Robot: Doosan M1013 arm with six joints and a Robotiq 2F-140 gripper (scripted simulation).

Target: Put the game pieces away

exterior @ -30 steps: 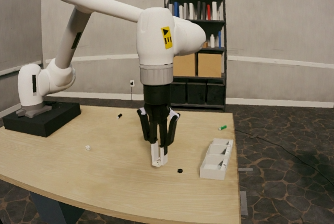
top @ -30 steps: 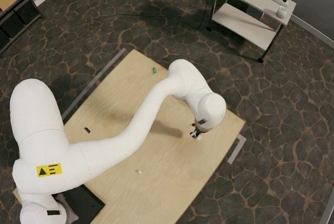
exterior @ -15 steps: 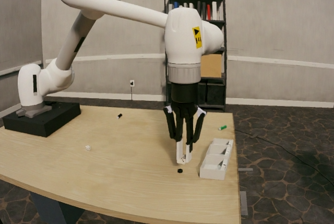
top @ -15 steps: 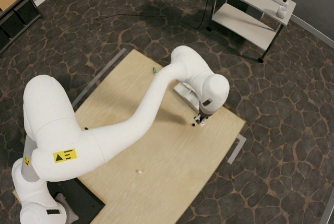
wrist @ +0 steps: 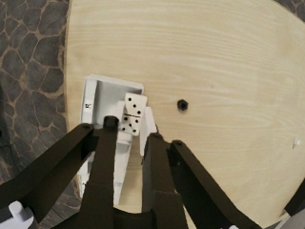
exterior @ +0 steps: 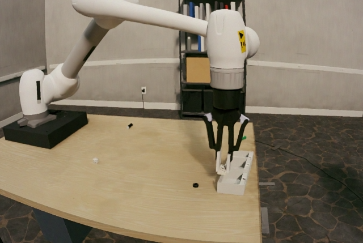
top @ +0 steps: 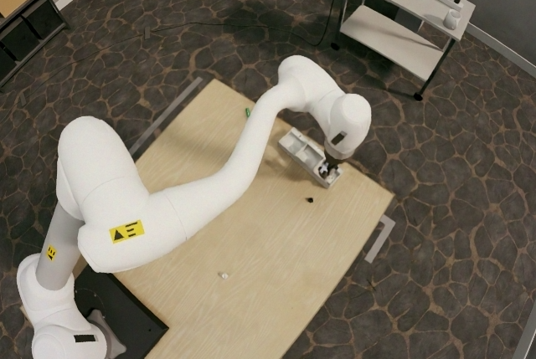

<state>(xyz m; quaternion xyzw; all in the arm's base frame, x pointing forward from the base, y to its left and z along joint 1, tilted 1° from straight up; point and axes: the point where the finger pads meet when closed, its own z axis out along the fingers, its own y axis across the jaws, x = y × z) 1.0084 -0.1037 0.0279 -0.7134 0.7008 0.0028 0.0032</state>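
The white die is 490 mm behind my hand and 90 mm below it. Round my hand: small black ring: 80 mm behind, 10 mm to the right, 100 mm below; then white domino: 30 mm below; then bin: 30 mm ahead, 100 mm to the left, 80 mm below.
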